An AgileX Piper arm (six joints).
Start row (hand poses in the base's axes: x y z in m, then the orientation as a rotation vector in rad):
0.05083, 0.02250, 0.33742, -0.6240, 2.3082, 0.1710
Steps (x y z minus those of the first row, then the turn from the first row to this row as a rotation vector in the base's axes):
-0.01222, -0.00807, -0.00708, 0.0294, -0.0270, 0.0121
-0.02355, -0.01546, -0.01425, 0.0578, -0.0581, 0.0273
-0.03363, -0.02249, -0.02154, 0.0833, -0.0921, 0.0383
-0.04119, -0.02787, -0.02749, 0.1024, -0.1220, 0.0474
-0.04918, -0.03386, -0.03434, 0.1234, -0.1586, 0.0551
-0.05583, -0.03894, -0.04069, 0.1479, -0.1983, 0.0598
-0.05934, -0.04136, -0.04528, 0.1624, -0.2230, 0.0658
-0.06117, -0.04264, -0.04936, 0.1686, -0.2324, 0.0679
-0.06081, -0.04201, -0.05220, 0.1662, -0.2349, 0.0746
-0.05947, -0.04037, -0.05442, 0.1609, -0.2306, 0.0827
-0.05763, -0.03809, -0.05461, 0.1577, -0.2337, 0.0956
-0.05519, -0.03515, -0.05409, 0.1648, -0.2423, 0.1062
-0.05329, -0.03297, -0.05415, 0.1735, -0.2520, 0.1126
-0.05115, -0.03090, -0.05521, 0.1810, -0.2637, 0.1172
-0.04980, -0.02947, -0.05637, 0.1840, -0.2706, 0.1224
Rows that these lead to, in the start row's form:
0.03861, 0.01443, 0.33034, -0.6219, 2.2724, 0.2007
0.02728, 0.00704, 0.32317, -0.6234, 2.2317, 0.2287
0.01720, 0.00001, 0.31588, -0.6212, 2.1900, 0.2501
0.00964, -0.00537, 0.30993, -0.6202, 2.1542, 0.2645
0.00165, -0.01136, 0.30308, -0.6161, 2.1119, 0.2778
-0.00500, -0.01644, 0.29673, -0.6066, 2.0667, 0.2920
-0.00851, -0.01886, 0.29214, -0.6044, 2.0378, 0.3013
-0.01034, -0.02014, 0.28806, -0.6030, 2.0267, 0.3055
-0.00998, -0.01951, 0.28522, -0.6113, 2.0230, 0.3050
-0.00864, -0.01787, 0.28300, -0.6230, 2.0260, 0.3045
-0.00680, -0.01559, 0.28281, -0.6384, 2.0199, 0.3056
-0.00436, -0.01265, 0.28333, -0.6458, 2.0067, 0.3147
-0.00246, -0.01047, 0.28327, -0.6477, 1.9933, 0.3233
-0.00032, -0.00840, 0.28221, -0.6480, 1.9788, 0.3289
0.00103, -0.00697, 0.28105, -0.6515, 1.9699, 0.3319

